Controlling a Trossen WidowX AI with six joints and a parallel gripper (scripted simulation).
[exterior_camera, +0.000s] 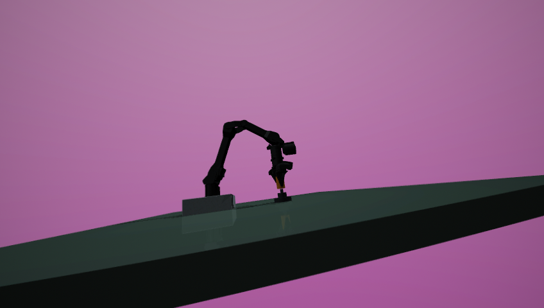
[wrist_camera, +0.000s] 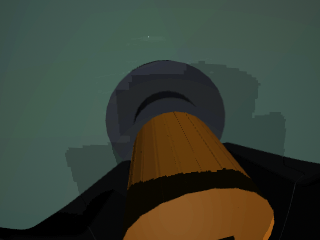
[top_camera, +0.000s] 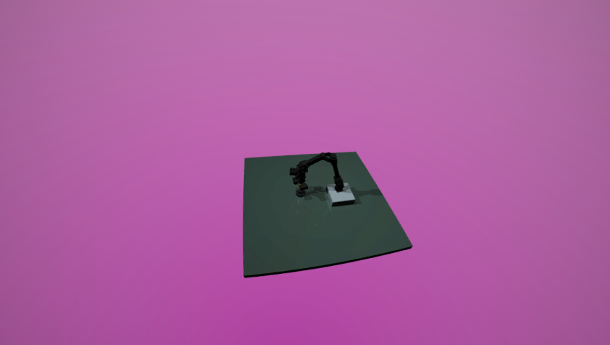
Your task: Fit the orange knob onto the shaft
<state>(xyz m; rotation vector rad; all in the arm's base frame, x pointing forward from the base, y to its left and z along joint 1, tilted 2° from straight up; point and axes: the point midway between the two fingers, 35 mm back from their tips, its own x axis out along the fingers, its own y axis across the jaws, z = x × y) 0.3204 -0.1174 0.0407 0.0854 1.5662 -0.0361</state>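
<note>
Right now my gripper tip is 20 mm below the orange knob. From my gripper tip the other things lie so: round dark pedestal: 40 mm below.
</note>
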